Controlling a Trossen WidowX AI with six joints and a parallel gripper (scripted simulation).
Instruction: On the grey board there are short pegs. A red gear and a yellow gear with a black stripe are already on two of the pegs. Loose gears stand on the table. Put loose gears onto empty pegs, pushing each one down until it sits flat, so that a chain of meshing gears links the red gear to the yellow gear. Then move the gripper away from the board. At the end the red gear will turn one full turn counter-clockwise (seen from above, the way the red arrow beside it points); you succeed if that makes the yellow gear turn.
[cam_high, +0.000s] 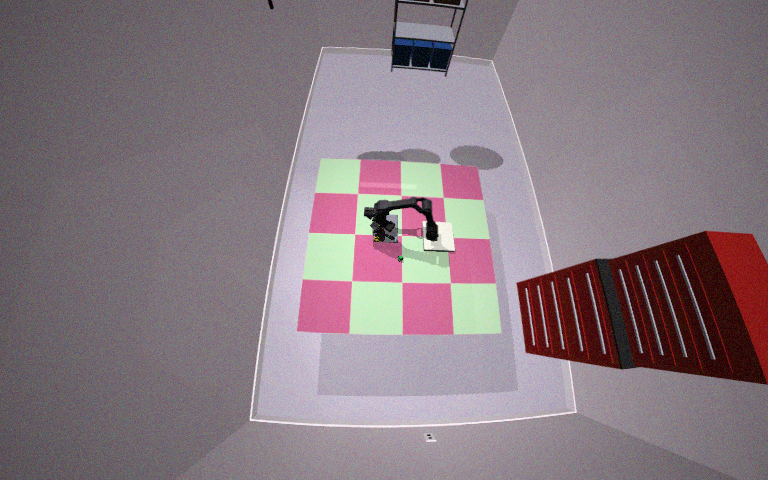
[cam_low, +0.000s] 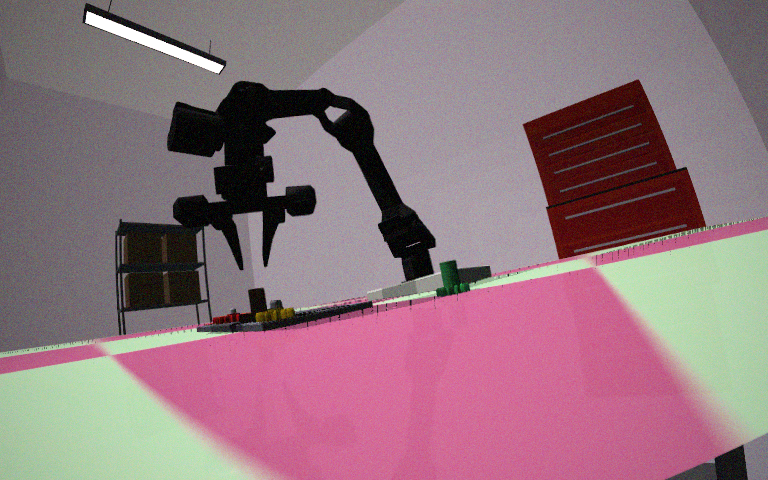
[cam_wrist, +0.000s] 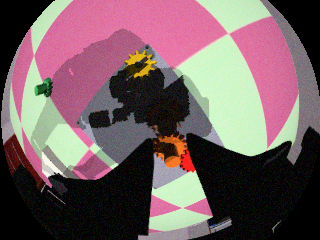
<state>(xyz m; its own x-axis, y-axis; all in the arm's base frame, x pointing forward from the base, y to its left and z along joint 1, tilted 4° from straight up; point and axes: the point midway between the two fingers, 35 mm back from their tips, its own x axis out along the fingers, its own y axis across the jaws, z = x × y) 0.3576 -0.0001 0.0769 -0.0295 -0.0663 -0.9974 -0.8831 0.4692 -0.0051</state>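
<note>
Right now the brown gear is 5 cm below my gripper tip. Also, from my gripper tip: orange gear (5 cm to the right, 5 cm below, 2 cm behind); then grey board (7 cm below, 4 cm behind, 2 cm to the right); then yellow gear (7 cm to the left, 6 cm below, 1 cm ahead).
</note>
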